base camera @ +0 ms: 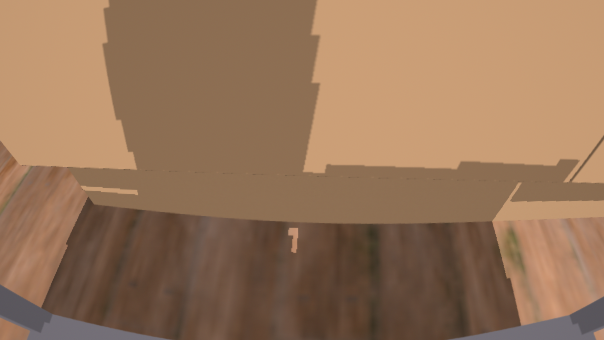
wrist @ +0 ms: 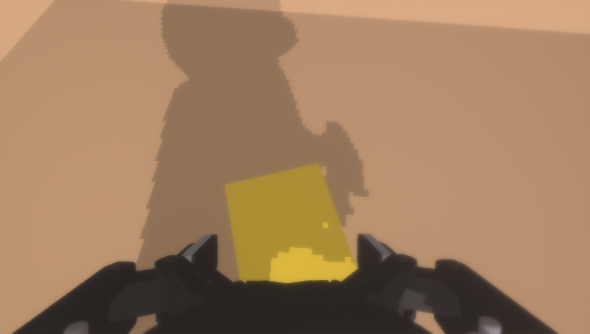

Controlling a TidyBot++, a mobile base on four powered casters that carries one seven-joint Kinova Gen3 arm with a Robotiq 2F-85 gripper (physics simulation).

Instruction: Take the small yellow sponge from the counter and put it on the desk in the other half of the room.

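Frame: origin at the arm's base, x up, y back, z right, level; metres.
Seen in the pictures: gripper, fingertip midpoint: (wrist: 287,249).
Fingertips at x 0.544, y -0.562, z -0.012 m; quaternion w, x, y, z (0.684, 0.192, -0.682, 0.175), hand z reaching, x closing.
Offsets run from my fingertips to a thing's top centre. "*": to the spot under its first point. Level surfaces: height alone.
The yellow sponge {dx +0.015, dy +0.003, dz +0.003 m} (wrist: 282,215) lies flat on the tan counter top {dx -0.030 m} (wrist: 465,150) in the wrist view, turned slightly; its near end is hidden behind the gripper's body. My gripper (wrist: 287,249) is open and empty, pointing down above the sponge. The sponge shows in the gap between the two fingertips, with its right edge closer to the right fingertip. How high the fingertips are above it is hard to tell. The desk does not show in either view.
In the base camera view a tan cabinet front {* dx -0.703, dy +0.287, dz +0.086 m} (base camera: 425,90) stands close ahead of the base, over a wooden floor {dx -0.940 m} (base camera: 240,270). The grey rim of the base (base camera: 100,330) shows along the bottom. The arm's shadow falls across the counter top.
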